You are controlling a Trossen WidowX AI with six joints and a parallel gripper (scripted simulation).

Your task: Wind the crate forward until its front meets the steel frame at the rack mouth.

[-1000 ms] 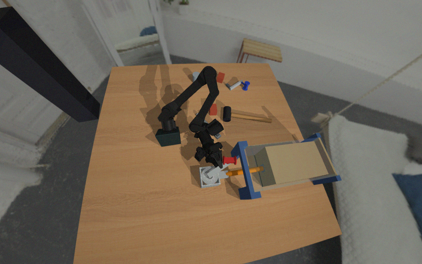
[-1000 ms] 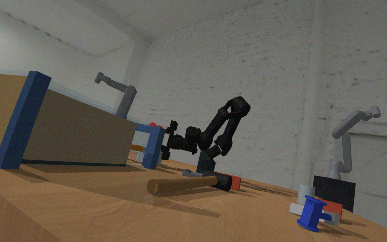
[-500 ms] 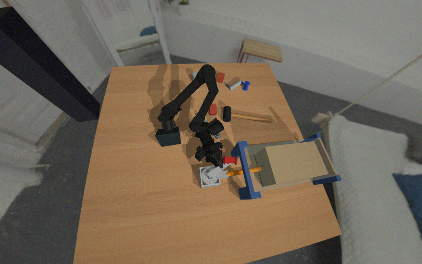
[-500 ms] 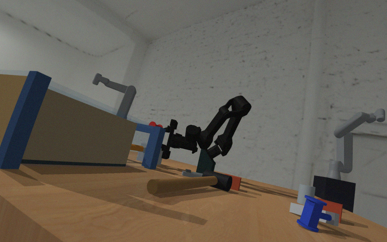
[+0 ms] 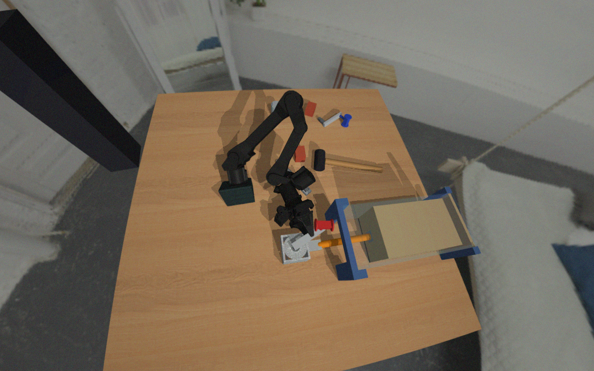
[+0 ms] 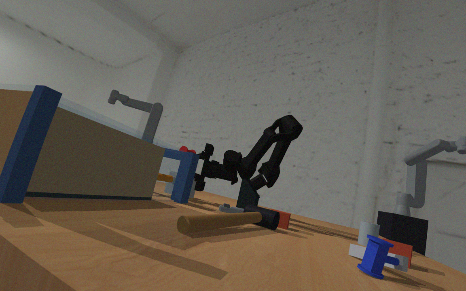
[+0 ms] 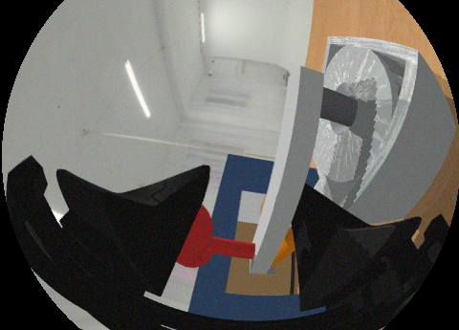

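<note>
My gripper tip is now 4 cm short of the red knob, 3 cm to the right of it and 2 cm below it. From my gripper tip the other things lie so: winch: 7 cm behind, 2 cm to the right, 10 cm below; red-knobbed winch handle: 1 cm ahead, 1 cm to the left, 1 cm below; blue steel frame: 11 cm ahead, 3 cm to the right, 3 cm below.
</note>
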